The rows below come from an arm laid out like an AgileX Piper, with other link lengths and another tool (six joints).
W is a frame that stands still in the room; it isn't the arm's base.
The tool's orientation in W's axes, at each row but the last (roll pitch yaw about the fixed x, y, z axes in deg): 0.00 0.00 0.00; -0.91 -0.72 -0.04; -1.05 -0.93 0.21; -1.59 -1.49 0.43; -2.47 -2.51 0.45; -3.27 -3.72 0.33; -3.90 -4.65 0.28; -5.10 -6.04 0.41; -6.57 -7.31 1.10; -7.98 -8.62 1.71; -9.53 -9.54 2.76; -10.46 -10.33 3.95; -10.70 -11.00 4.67
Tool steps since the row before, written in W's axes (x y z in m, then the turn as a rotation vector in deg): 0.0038 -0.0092 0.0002 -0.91 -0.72 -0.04; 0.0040 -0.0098 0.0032 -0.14 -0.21 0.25; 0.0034 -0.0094 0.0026 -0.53 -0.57 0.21; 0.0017 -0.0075 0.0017 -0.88 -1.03 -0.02; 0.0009 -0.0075 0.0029 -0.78 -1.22 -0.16; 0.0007 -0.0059 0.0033 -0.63 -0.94 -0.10; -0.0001 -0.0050 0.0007 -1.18 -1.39 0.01; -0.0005 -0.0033 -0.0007 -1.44 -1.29 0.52; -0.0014 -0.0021 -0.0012 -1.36 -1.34 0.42; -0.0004 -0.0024 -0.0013 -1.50 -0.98 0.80; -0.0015 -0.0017 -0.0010 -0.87 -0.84 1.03; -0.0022 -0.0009 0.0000 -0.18 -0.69 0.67; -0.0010 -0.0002 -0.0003 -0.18 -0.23 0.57
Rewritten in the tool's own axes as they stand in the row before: 0.0038 -0.0092 0.0002 -0.91 -0.72 -0.04; 0.0040 -0.0098 0.0030 -0.14 -0.21 0.25; 0.0034 -0.0095 0.0024 -0.53 -0.57 0.21; 0.0017 -0.0076 0.0014 -0.89 -1.02 -0.03; 0.0010 -0.0076 0.0025 -0.80 -1.21 -0.18; 0.0009 -0.0061 0.0029 -0.64 -0.93 -0.11; -0.0001 -0.0050 0.0004 -1.18 -1.39 0.01; -0.0006 -0.0032 -0.0009 -1.39 -1.33 0.55; -0.0016 -0.0019 -0.0012 -1.32 -1.37 0.44; -0.0007 -0.0022 -0.0015 -1.39 -1.07 0.88; -0.0017 -0.0015 -0.0010 -0.73 -0.98 1.02; -0.0022 -0.0008 0.0003 -0.10 -0.79 0.57; -0.0011 -0.0001 -0.0001 -0.09 -0.32 0.55
